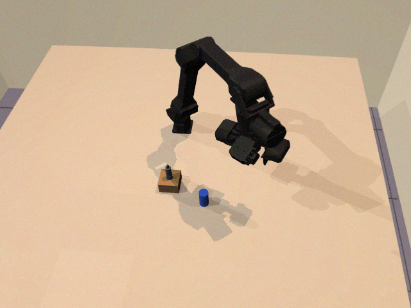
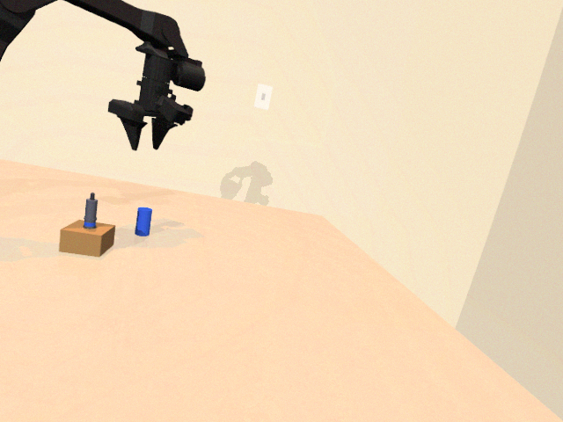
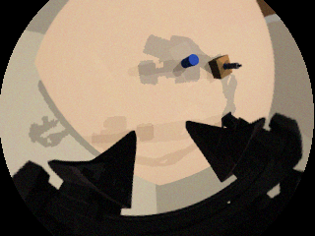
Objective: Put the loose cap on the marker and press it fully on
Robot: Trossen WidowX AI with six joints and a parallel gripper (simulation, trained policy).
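My gripper tip is now 130 mm to the left of the blue cap, 130 mm above it and 50 mm short of it. The rest, counted from my gripper tip: brown holder block: 240 mm to the right, 140 mm below, 10 mm behind.
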